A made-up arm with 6 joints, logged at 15 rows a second.
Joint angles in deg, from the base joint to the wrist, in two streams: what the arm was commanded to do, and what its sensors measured. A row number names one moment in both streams.
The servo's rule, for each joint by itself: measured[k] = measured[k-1] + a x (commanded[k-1-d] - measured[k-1]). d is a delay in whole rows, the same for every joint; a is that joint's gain. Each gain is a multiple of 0.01, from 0.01 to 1. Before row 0 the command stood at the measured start. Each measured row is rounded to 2 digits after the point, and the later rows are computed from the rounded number. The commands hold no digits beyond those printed.
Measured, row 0:
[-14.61, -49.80, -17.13, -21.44, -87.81, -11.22]
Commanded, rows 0 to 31:
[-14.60, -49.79, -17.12, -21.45, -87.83, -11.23]
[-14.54, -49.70, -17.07, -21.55, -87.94, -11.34]
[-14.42, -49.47, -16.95, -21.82, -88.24, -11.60]
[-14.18, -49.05, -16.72, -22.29, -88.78, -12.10]
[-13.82, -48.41, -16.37, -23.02, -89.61, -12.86]
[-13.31, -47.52, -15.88, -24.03, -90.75, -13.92]
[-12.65, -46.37, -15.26, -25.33, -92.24, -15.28]
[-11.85, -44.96, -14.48, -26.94, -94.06, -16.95]
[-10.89, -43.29, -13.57, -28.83, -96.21, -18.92]
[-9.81, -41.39, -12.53, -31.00, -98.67, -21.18]
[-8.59, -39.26, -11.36, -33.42, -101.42, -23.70]
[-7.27, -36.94, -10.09, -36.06, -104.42, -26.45]
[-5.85, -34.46, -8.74, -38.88, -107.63, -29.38]
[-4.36, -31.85, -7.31, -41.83, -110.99, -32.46]
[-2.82, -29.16, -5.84, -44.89, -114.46, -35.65]
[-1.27, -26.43, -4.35, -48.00, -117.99, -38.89]
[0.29, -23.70, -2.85, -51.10, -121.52, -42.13]
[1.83, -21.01, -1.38, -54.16, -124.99, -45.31]
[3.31, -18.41, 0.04, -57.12, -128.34, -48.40]
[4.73, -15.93, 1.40, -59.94, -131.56, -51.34]
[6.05, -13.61, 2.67, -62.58, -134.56, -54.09]
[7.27, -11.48, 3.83, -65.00, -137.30, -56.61]
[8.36, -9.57, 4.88, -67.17, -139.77, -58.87]
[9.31, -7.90, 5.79, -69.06, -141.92, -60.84]
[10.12, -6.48, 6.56, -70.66, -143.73, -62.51]
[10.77, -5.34, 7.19, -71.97, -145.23, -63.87]
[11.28, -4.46, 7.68, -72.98, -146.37, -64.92]
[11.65, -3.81, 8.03, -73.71, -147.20, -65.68]
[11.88, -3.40, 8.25, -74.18, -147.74, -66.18]
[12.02, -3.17, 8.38, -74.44, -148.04, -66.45]
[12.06, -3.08, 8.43, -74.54, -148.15, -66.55]
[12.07, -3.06, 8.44, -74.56, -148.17, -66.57]
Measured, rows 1 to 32:
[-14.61, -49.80, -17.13, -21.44, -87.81, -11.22]
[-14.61, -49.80, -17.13, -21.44, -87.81, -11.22]
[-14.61, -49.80, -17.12, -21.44, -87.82, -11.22]
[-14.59, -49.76, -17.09, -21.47, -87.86, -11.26]
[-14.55, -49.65, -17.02, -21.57, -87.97, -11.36]
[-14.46, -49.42, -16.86, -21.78, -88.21, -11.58]
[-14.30, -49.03, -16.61, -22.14, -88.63, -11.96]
[-14.05, -48.44, -16.23, -22.69, -89.27, -12.55]
[-13.70, -47.63, -15.73, -23.46, -90.16, -13.37]
[-13.24, -46.59, -15.08, -24.47, -91.33, -14.44]
[-12.65, -45.30, -14.29, -25.73, -92.79, -15.78]
[-11.94, -43.78, -13.37, -27.26, -94.55, -17.40]
[-11.10, -42.02, -12.32, -29.05, -96.61, -19.29]
[-10.14, -40.04, -11.16, -31.08, -98.95, -21.44]
[-9.07, -37.86, -9.90, -33.34, -101.55, -23.82]
[-7.89, -35.52, -8.55, -35.80, -104.38, -26.41]
[-6.62, -33.04, -7.14, -38.44, -107.40, -29.18]
[-5.28, -30.46, -5.69, -41.21, -110.58, -32.09]
[-3.89, -27.82, -4.21, -44.08, -113.86, -35.10]
[-2.46, -25.16, -2.74, -47.00, -117.20, -38.16]
[-1.02, -22.53, -1.29, -49.93, -120.54, -41.23]
[0.42, -19.96, 0.11, -52.83, -123.85, -44.26]
[1.83, -17.48, 1.44, -55.66, -127.06, -47.21]
[3.19, -15.14, 2.68, -58.37, -130.13, -50.03]
[4.48, -12.97, 3.82, -60.92, -133.02, -52.68]
[5.69, -10.99, 4.84, -63.28, -135.69, -55.13]
[6.80, -9.23, 5.73, -65.42, -138.10, -57.34]
[7.79, -7.71, 6.49, -67.32, -140.24, -59.30]
[8.66, -6.44, 7.11, -68.96, -142.08, -60.99]
[9.41, -5.41, 7.59, -70.34, -143.62, -62.40]
[10.03, -4.63, 7.93, -71.45, -144.86, -63.53]
[10.53, -4.06, 8.16, -72.32, -145.81, -64.41]
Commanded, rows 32 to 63:
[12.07, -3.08, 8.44, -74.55, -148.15, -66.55]
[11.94, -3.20, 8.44, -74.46, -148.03, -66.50]
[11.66, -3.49, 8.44, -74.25, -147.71, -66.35]
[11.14, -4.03, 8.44, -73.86, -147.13, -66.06]
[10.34, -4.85, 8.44, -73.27, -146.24, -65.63]
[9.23, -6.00, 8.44, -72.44, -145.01, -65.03]
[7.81, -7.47, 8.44, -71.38, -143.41, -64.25]
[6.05, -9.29, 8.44, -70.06, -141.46, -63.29]
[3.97, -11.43, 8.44, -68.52, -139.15, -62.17]
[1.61, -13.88, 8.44, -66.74, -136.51, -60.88]
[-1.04, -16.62, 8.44, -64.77, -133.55, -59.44]
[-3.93, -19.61, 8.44, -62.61, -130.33, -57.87]
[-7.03, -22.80, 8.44, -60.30, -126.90, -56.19]
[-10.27, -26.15, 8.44, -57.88, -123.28, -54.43]
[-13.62, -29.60, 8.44, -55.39, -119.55, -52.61]
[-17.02, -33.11, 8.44, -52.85, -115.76, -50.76]
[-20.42, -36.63, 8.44, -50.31, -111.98, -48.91]
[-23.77, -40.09, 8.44, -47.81, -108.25, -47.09]
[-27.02, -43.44, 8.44, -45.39, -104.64, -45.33]
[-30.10, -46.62, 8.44, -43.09, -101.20, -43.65]
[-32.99, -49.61, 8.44, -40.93, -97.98, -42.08]
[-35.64, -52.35, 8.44, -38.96, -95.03, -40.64]
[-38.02, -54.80, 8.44, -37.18, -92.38, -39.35]
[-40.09, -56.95, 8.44, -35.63, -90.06, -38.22]
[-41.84, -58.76, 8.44, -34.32, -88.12, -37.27]
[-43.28, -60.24, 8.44, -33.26, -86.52, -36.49]
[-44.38, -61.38, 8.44, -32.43, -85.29, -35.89]
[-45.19, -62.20, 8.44, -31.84, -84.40, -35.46]
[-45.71, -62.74, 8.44, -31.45, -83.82, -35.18]
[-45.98, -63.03, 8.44, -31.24, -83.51, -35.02]
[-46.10, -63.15, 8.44, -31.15, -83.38, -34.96]
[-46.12, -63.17, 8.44, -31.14, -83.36, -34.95]
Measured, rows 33 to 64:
[10.91, -3.68, 8.30, -72.96, -146.51, -65.05]
[11.20, -3.44, 8.37, -73.42, -147.01, -65.51]
[11.42, -3.30, 8.41, -73.75, -147.35, -65.82]
[11.55, -3.26, 8.43, -73.96, -147.55, -66.02]
[11.58, -3.35, 8.44, -74.04, -147.60, -66.12]
[11.47, -3.62, 8.44, -73.99, -147.46, -66.10]
[11.19, -4.10, 8.44, -73.78, -147.09, -65.96]
[10.70, -4.84, 8.44, -73.39, -146.47, -65.68]
[9.98, -5.87, 8.44, -72.81, -145.55, -65.25]
[9.00, -7.20, 8.44, -72.01, -144.32, -64.66]
[7.74, -8.85, 8.44, -71.00, -142.77, -63.91]
[6.21, -10.81, 8.44, -69.76, -140.89, -63.00]
[4.40, -13.08, 8.44, -68.31, -138.69, -61.93]
[2.32, -15.63, 8.44, -66.66, -136.18, -60.71]
[-0.02, -18.43, 8.44, -64.82, -133.40, -59.35]
[-2.58, -21.44, 8.44, -62.81, -130.36, -57.87]
[-5.34, -24.62, 8.44, -60.66, -127.12, -56.29]
[-8.26, -27.93, 8.44, -58.40, -123.71, -54.63]
[-11.30, -31.32, 8.44, -56.05, -120.19, -52.91]
[-14.42, -34.74, 8.44, -53.66, -116.61, -51.16]
[-17.57, -38.13, 8.44, -51.26, -113.02, -49.41]
[-20.70, -41.44, 8.44, -48.89, -109.47, -47.68]
[-23.77, -44.63, 8.44, -46.58, -106.02, -46.00]
[-26.74, -47.64, 8.44, -44.37, -102.72, -44.39]
[-29.56, -50.43, 8.44, -42.28, -99.62, -42.88]
[-32.19, -52.97, 8.44, -40.35, -96.75, -41.48]
[-34.60, -55.23, 8.44, -38.60, -94.16, -40.22]
[-36.77, -57.18, 8.44, -37.05, -91.87, -39.10]
[-38.67, -58.82, 8.44, -35.71, -89.90, -38.14]
[-40.30, -60.14, 8.44, -34.59, -88.25, -37.34]
[-41.65, -61.15, 8.44, -33.68, -86.92, -36.69]
[-42.73, -61.88, 8.44, -32.97, -85.90, -36.19]

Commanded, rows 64 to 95:
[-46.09, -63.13, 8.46, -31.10, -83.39, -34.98]
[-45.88, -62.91, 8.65, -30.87, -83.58, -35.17]
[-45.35, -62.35, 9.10, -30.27, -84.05, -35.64]
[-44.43, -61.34, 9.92, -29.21, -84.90, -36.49]
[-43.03, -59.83, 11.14, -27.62, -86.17, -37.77]
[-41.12, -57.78, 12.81, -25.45, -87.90, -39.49]
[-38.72, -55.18, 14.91, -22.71, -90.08, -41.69]
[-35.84, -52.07, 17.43, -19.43, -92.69, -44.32]
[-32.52, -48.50, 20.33, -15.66, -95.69, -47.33]
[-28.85, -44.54, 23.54, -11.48, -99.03, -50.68]
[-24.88, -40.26, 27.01, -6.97, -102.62, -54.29]
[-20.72, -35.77, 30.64, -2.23, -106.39, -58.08]
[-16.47, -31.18, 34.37, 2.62, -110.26, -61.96]
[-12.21, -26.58, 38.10, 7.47, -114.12, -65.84]
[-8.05, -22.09, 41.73, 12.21, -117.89, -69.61]
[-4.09, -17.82, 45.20, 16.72, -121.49, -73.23]
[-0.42, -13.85, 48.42, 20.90, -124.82, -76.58]
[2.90, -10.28, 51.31, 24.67, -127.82, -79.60]
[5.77, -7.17, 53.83, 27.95, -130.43, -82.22]
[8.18, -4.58, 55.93, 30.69, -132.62, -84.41]
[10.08, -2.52, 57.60, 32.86, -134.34, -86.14]
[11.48, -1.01, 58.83, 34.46, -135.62, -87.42]
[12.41, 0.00, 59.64, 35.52, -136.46, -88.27]
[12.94, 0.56, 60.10, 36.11, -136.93, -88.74]
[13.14, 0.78, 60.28, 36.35, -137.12, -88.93]
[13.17, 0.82, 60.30, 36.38, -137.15, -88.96]
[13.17, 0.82, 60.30, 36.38, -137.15, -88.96]
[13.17, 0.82, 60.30, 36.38, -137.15, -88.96]
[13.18, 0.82, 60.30, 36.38, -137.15, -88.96]
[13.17, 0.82, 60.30, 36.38, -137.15, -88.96]
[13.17, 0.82, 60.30, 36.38, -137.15, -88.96]
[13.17, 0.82, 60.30, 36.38, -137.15, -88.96]
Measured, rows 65 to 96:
[-43.57, -62.38, 8.44, -32.44, -85.14, -35.82]
[-44.21, -62.69, 8.44, -32.06, -84.61, -35.56]
[-44.68, -62.86, 8.45, -31.78, -84.24, -35.39]
[-44.98, -62.88, 8.55, -31.52, -84.04, -35.32]
[-45.07, -62.67, 8.84, -31.16, -84.04, -35.42]
[-44.91, -62.15, 9.40, -30.59, -84.30, -35.74]
[-44.44, -61.25, 10.30, -29.73, -84.86, -36.35]
[-43.61, -59.90, 11.61, -28.49, -85.77, -37.29]
[-42.39, -58.06, 13.33, -26.81, -87.06, -38.61]
[-40.75, -55.72, 15.46, -24.67, -88.75, -40.32]
[-38.69, -52.90, 17.99, -22.06, -90.83, -42.42]
[-36.23, -49.64, 20.88, -18.99, -93.29, -44.90]
[-33.39, -45.98, 24.07, -15.50, -96.09, -47.72]
[-30.22, -42.00, 27.49, -11.65, -99.18, -50.83]
[-26.78, -37.78, 31.07, -7.51, -102.50, -54.17]
[-23.14, -33.41, 34.73, -3.17, -105.99, -57.67]
[-19.37, -29.00, 38.37, 1.29, -109.56, -61.25]
[-15.55, -24.64, 41.92, 5.76, -113.14, -64.84]
[-11.77, -20.43, 45.30, 10.15, -116.64, -68.36]
[-8.10, -16.47, 48.43, 14.36, -119.99, -71.73]
[-4.63, -12.84, 51.24, 18.30, -123.12, -74.88]
[-1.43, -9.62, 53.68, 21.89, -125.97, -77.74]
[1.45, -6.85, 55.72, 25.07, -128.48, -80.26]
[3.96, -4.57, 57.34, 27.79, -130.62, -82.41]
[6.07, -2.79, 58.54, 30.03, -132.37, -84.17]
[7.79, -1.48, 59.35, 31.79, -133.74, -85.54]
[9.13, -0.60, 59.83, 33.11, -134.75, -86.56]
[10.14, -0.05, 60.07, 34.06, -135.47, -87.28]
[10.90, 0.29, 60.19, 34.73, -135.97, -87.78]
[11.47, 0.50, 60.25, 35.21, -136.32, -88.13]
[11.90, 0.62, 60.28, 35.55, -136.57, -88.38]
[12.22, 0.70, 60.29, 35.79, -136.74, -88.55]

